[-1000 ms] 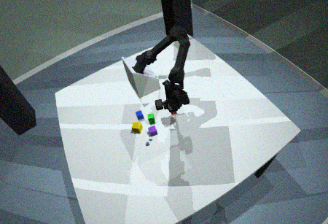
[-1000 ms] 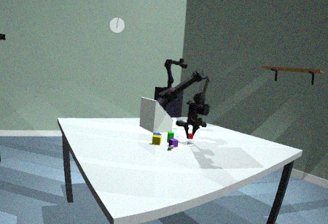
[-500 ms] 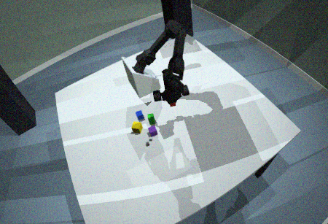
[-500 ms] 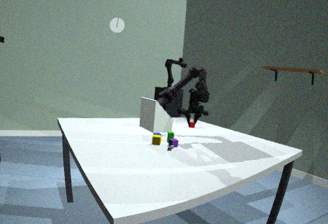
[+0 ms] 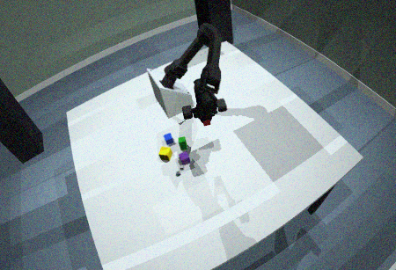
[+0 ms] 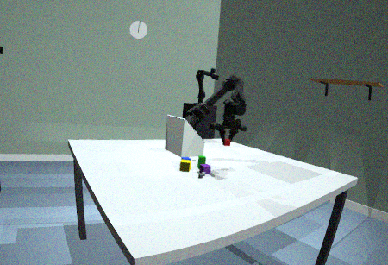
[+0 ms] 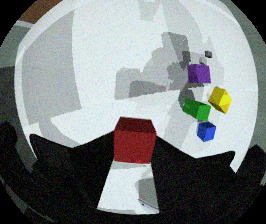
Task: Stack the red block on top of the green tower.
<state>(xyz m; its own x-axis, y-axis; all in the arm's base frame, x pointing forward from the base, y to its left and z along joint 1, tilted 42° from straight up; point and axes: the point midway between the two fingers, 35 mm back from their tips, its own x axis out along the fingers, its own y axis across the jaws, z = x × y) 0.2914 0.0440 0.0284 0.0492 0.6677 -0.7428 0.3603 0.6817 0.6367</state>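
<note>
Right now the purple block is 16 cm to the right of my gripper tip, 11 cm below it and 4 cm ahead of it. Also, from my gripper tip: red block: 1 cm above; then blue block: 17 cm to the right, 11 cm below, 10 cm behind; then yellow block: 22 cm to the right, 10 cm below, 3 cm behind.
</note>
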